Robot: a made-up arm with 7 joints. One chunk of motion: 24 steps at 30 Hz.
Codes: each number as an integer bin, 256 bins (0 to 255) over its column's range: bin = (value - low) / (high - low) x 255, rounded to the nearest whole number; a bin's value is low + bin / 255 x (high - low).
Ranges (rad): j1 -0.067..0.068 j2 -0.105..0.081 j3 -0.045..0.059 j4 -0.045..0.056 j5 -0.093..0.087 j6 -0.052..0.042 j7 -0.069..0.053
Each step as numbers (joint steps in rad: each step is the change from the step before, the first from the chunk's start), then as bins.
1 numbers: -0.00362 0.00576 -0.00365 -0.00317 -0.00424 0.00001 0.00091
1 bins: 120 152 101 106 126 141 146
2 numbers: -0.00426 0.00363 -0.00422 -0.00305 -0.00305 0.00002 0.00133
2 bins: 119 149 100 106 127 141 147
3 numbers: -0.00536 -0.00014 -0.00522 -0.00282 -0.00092 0.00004 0.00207
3 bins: 116 144 98 106 130 141 149
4 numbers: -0.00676 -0.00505 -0.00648 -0.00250 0.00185 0.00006 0.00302
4 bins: 114 137 94 107 134 141 151
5 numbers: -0.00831 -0.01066 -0.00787 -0.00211 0.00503 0.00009 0.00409
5 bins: 111 129 91 108 139 141 153
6 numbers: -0.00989 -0.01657 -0.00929 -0.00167 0.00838 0.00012 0.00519
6 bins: 108 121 88 109 144 141 155
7 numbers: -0.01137 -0.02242 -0.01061 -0.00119 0.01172 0.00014 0.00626
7 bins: 105 113 84 111 148 141 157
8 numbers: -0.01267 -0.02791 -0.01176 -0.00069 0.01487 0.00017 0.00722
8 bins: 103 106 82 112 153 142 159
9 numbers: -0.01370 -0.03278 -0.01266 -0.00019 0.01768 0.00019 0.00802
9 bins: 101 99 79 113 157 142 161
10 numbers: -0.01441 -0.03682 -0.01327 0.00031 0.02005 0.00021 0.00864
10 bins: 99 93 78 114 160 142 162
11 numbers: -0.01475 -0.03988 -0.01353 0.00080 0.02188 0.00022 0.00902
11 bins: 99 89 77 116 163 142 163
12 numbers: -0.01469 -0.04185 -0.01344 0.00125 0.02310 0.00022 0.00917
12 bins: 99 87 77 117 164 142 163
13 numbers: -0.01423 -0.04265 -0.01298 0.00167 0.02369 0.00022 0.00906
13 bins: 100 85 79 118 165 142 163
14 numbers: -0.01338 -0.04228 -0.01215 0.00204 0.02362 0.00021 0.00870
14 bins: 101 86 81 119 165 142 162
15 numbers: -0.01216 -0.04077 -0.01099 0.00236 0.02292 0.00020 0.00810
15 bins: 104 88 83 120 164 142 161
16 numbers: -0.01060 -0.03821 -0.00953 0.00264 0.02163 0.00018 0.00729
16 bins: 107 92 87 120 162 142 159
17 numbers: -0.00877 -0.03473 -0.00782 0.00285 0.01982 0.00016 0.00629
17 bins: 110 96 91 121 160 141 157
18 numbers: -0.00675 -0.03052 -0.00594 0.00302 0.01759 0.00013 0.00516
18 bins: 114 102 96 121 157 141 155
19 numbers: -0.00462 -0.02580 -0.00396 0.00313 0.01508 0.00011 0.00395
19 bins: 118 109 101 122 153 141 152
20 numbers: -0.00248 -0.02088 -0.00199 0.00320 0.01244 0.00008 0.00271
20 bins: 122 115 105 122 149 141 150
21 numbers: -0.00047 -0.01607 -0.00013 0.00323 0.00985 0.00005 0.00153
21 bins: 126 122 110 122 146 141 147
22 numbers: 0.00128 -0.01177 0.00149 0.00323 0.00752 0.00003 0.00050
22 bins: 129 128 114 122 142 141 145
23 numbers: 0.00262 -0.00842 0.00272 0.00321 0.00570 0.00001 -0.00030
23 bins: 132 132 117 122 140 141 144
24 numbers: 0.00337 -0.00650 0.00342 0.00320 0.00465 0.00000 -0.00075
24 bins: 133 135 119 122 138 141 143
